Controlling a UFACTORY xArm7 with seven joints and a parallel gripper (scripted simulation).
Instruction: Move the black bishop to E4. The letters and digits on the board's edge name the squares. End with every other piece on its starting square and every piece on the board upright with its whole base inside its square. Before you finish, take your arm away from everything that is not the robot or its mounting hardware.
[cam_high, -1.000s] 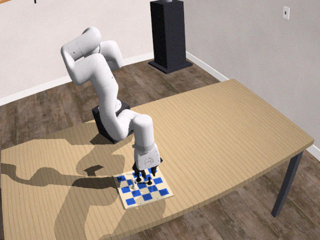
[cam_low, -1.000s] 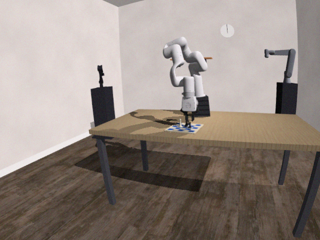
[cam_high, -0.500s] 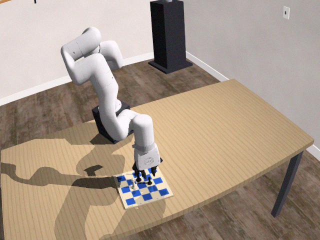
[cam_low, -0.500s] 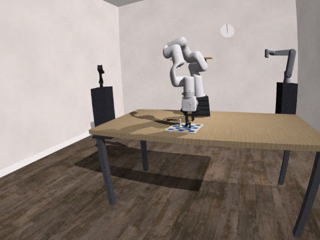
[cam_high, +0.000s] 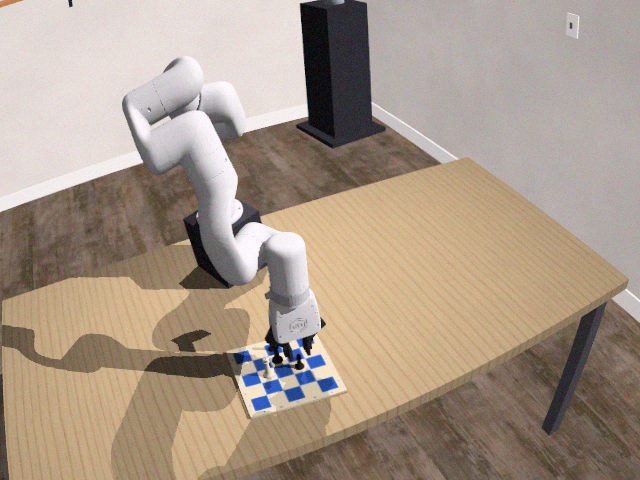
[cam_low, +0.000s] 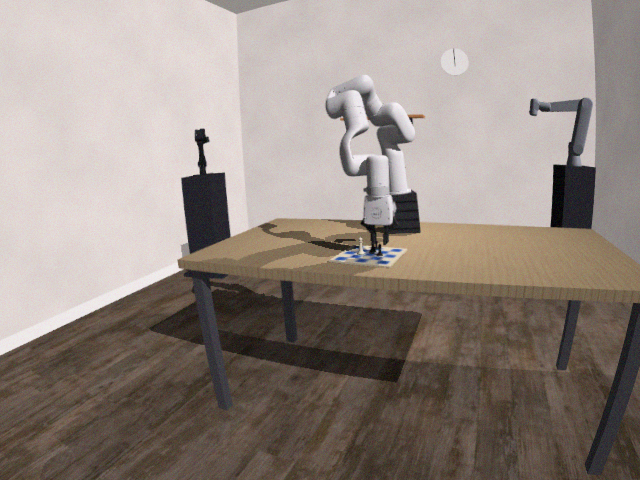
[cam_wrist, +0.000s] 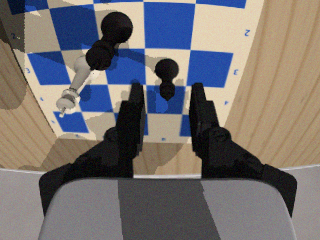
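Now: the tall black piece 5 cm behind my hand, 3 cm to the right of it and 3 cm below it. The rest, counted from my hand: white piece 2 cm behind, 7 cm to the right, 3 cm below; blue-and-cream chessboard 1 cm behind, 4 cm to the right, 6 cm below.
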